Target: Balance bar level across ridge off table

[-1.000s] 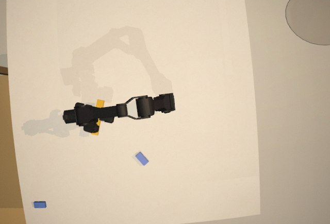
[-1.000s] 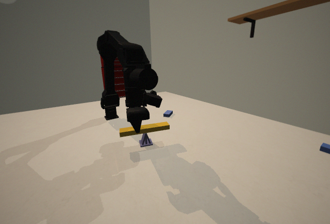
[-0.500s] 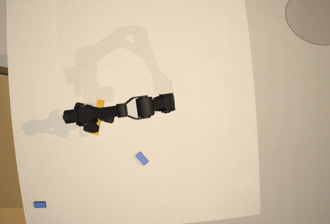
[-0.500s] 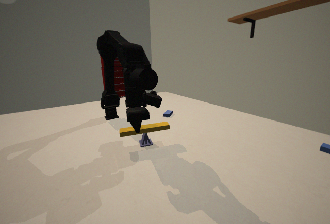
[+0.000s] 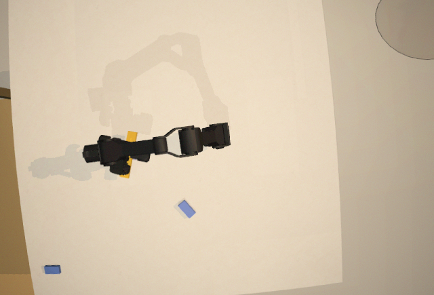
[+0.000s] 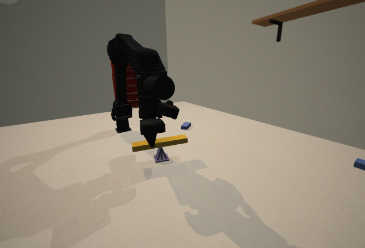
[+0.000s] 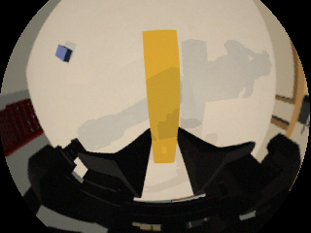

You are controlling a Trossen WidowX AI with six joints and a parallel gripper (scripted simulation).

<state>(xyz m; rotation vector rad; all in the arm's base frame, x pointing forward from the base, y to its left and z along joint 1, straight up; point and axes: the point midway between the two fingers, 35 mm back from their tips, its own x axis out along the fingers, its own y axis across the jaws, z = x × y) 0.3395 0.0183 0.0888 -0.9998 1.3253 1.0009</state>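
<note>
Now: the yellow bar 3 cm to the left of my gripper tip and 1 cm ahead of it. Also, from my gripper tip: purple ridge: 3 cm to the left, 3 cm below, 1 cm ahead.
</note>
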